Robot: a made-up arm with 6 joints. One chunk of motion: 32 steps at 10 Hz.
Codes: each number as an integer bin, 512 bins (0 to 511) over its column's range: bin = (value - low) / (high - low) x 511, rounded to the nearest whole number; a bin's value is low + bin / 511 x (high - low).
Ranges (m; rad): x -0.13..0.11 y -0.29..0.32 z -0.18..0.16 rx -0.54..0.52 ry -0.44..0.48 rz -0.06..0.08
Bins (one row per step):
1: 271 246 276 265 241 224
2: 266 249 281 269 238 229
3: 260 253 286 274 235 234
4: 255 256 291 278 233 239
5: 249 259 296 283 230 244
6: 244 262 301 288 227 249
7: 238 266 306 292 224 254
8: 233 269 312 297 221 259
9: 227 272 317 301 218 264
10: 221 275 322 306 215 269
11: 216 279 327 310 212 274
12: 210 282 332 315 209 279
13: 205 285 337 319 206 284
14: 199 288 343 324 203 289
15: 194 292 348 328 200 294
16: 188 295 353 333 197 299
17: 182 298 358 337 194 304
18: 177 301 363 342 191 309
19: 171 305 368 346 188 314
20: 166 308 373 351 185 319
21: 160 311 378 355 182 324
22: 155 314 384 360 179 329
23: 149 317 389 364 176 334
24: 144 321 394 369 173 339
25: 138 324 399 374 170 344
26: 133 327 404 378 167 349
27: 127 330 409 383 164 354
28: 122 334 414 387 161 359
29: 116 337 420 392 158 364
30: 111 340 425 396 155 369
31: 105 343 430 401 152 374
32: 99 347 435 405 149 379
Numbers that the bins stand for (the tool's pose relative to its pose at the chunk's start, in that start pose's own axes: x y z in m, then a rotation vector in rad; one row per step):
1: -0.0027 0.0037 0.0036 0.0097 -0.0061 0.0014
2: -0.0051 0.0072 0.0070 0.0180 -0.0115 0.0027
3: -0.0079 0.0120 0.0103 0.0284 -0.0169 0.0041
4: -0.0102 0.0156 0.0136 0.0367 -0.0205 0.0055
5: -0.0131 0.0192 0.0169 0.0470 -0.0259 0.0068
6: -0.0154 0.0228 0.0203 0.0574 -0.0313 0.0082
7: -0.0182 0.0275 0.0236 0.0657 -0.0367 0.0096
8: -0.0206 0.0311 0.0276 0.0761 -0.0421 0.0110
9: -0.0234 0.0347 0.0309 0.0844 -0.0475 0.0123
10: -0.0262 0.0383 0.0342 0.0948 -0.0529 0.0137
11: -0.0286 0.0431 0.0376 0.1031 -0.0583 0.0151
12: -0.0314 0.0466 0.0409 0.1134 -0.0637 0.0164
13: -0.0337 0.0502 0.0442 0.1217 -0.0691 0.0178
14: -0.0365 0.0538 0.0482 0.1321 -0.0745 0.0192
15: -0.0389 0.0586 0.0515 0.1404 -0.0799 0.0205
16: -0.0417 0.0622 0.0549 0.1508 -0.0853 0.0219
17: -0.0445 0.0657 0.0582 0.1591 -0.0907 0.0233
18: -0.0469 0.0693 0.0615 0.1694 -0.0961 0.0247
19: -0.0497 0.0741 0.0649 0.1777 -0.1015 0.0260
20: -0.0520 0.0777 0.0682 0.1881 -0.1069 0.0274
21: -0.0549 0.0813 0.0715 0.1964 -0.1123 0.0288
22: -0.0572 0.0848 0.0755 0.2068 -0.1177 0.0301
23: -0.0600 0.0884 0.0788 0.2151 -0.1231 0.0315
24: -0.0624 0.0932 0.0822 0.2254 -0.1285 0.0329
25: -0.0652 0.0968 0.0855 0.2358 -0.1339 0.0342
26: -0.0675 0.1004 0.0888 0.2441 -0.1393 0.0356
27: -0.0704 0.1039 0.0921 0.2545 -0.1447 0.0370
28: -0.0727 0.1087 0.0955 0.2628 -0.1501 0.0384
29: -0.0755 0.1123 0.0995 0.2732 -0.1555 0.0397
30: -0.0779 0.1159 0.1028 0.2814 -0.1609 0.0411
31: -0.0807 0.1195 0.1061 0.2918 -0.1663 0.0425
32: -0.0835 0.1242 0.1094 0.3001 -0.1717 0.0438

